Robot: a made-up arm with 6 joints.
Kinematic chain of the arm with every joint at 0, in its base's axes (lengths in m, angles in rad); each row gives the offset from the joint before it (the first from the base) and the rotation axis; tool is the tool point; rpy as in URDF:
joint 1: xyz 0 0 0.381 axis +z
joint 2: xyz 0 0 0 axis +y
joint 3: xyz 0.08 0 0.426 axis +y
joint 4: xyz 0.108 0 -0.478 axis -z
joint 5: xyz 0 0 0 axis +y
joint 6: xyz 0.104 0 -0.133 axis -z
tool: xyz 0 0 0 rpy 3.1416 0 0
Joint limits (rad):
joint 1: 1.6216..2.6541
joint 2: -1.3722..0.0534
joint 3: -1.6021..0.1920
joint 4: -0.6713..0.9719
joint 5: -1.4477..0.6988
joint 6: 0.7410..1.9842
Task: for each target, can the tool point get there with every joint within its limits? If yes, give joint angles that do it. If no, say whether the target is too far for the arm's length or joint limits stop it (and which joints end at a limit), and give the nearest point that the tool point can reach.
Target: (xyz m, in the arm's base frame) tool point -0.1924 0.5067 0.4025
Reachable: yes | joints 1.9685 -0.0994 -0.4776 0.2052 0.0815 1.6157
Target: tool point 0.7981 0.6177 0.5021
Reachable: no: joint limits stop it (at a limit: joint 1, joint 2, joint 4) | nearest point 0.1112 0.5547 0.5198 | short by 0.690 m
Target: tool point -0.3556 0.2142 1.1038
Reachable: yes | joints 2.5158 -0.4859 -1.2046 -0.2538 -0.2959 1.3017
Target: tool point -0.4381 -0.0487 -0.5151
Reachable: no: joint limits stop it (at a limit: joint 1, joint 2, joint 4) | nearest point -0.2211 0.0742 0.1604 | short by 0.720 m
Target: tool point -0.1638 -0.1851 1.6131
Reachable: no: too far | nearest point -0.0521 -0.1359 1.3099 | short by 0.327 m
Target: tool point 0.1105 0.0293 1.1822
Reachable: yes | joints 2.4832 -1.0213 -1.2151 0.5822 -0.6957 1.8682
